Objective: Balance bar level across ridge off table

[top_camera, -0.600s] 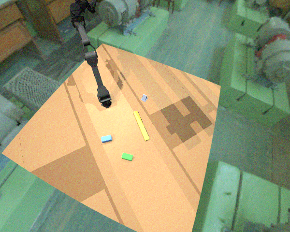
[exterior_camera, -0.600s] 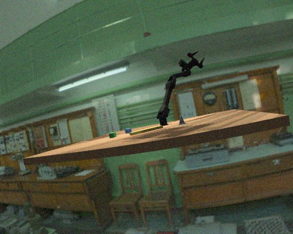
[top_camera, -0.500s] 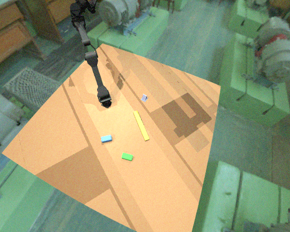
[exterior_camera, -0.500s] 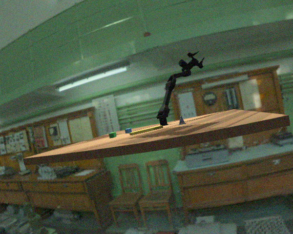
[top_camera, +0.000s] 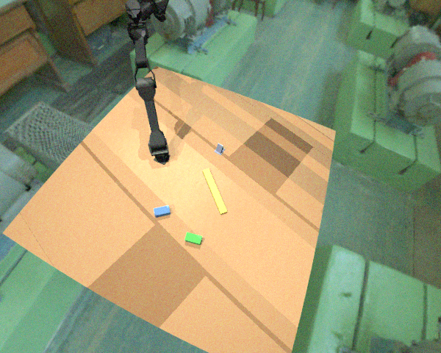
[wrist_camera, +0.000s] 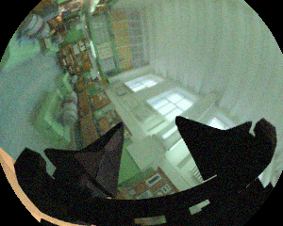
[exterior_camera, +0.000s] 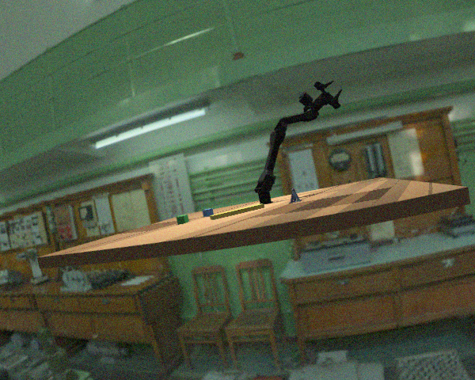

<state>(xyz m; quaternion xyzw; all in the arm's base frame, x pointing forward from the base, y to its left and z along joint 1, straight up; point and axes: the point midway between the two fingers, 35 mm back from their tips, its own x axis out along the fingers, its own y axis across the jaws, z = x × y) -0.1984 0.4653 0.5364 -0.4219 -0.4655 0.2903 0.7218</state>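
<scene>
The yellow bar lies 50 cm ahead of my gripper tip, 55 cm to the right of it and 54 cm below it. From my gripper tip the other things lie so: blue block 34 cm ahead, 74 cm to the right, 53 cm below; green block 52 cm ahead, 79 cm to the right, 53 cm below.
</scene>
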